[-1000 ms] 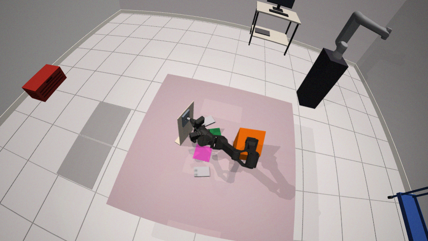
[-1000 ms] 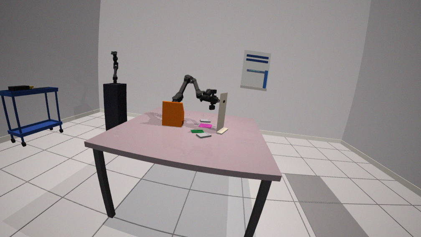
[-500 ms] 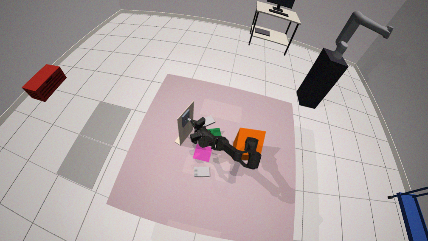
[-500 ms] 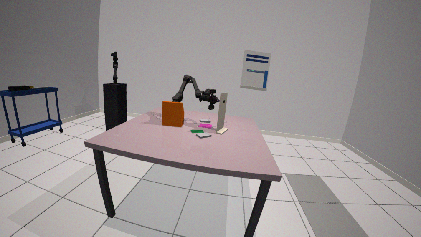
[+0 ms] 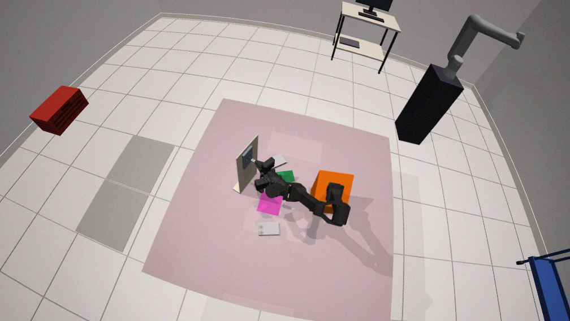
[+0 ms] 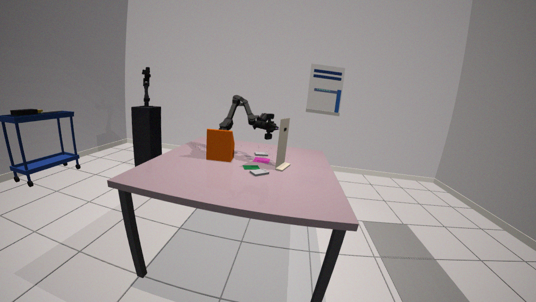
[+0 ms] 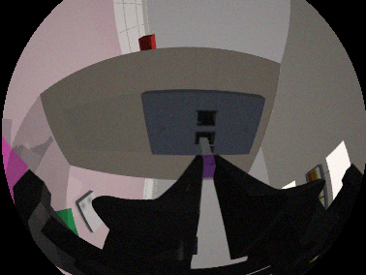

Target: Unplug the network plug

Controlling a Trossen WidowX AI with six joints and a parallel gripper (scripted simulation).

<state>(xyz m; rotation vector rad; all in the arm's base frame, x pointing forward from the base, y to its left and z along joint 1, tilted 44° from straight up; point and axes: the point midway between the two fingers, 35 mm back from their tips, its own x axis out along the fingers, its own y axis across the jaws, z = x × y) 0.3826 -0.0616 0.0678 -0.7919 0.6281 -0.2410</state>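
My gripper tip is 10 cm past the magenta square, 8 cm to the right of it and 27 cm above it. Round my gripper tip: beige upright panel (5 cm ahead, 2 cm to the right, 11 cm below); purple plug (right at my gripper tip).
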